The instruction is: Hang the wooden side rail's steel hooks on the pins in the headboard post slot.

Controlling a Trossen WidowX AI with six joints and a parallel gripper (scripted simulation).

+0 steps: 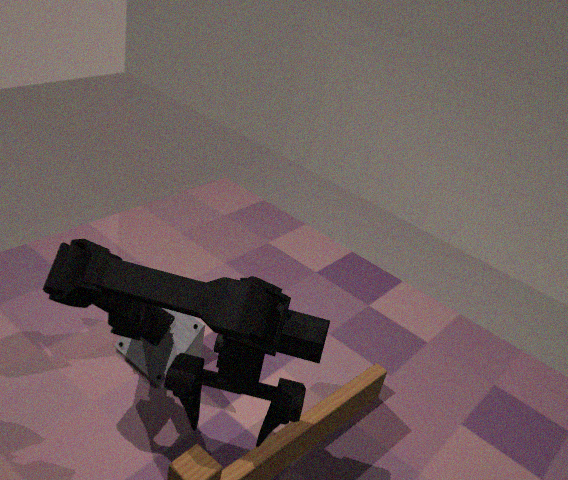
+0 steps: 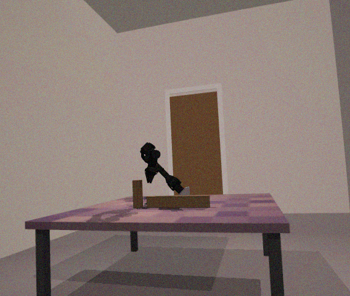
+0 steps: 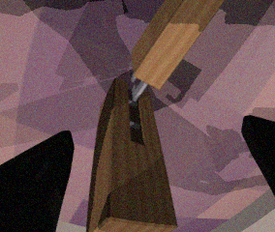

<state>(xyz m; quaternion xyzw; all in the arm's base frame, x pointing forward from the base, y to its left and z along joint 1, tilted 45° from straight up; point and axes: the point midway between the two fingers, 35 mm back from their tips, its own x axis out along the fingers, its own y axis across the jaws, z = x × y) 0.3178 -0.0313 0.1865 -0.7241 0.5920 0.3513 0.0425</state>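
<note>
Now: gripper tip 1 cm short of the upright headboard post, 7 cm to the left of it and 7 cm above it.
</note>
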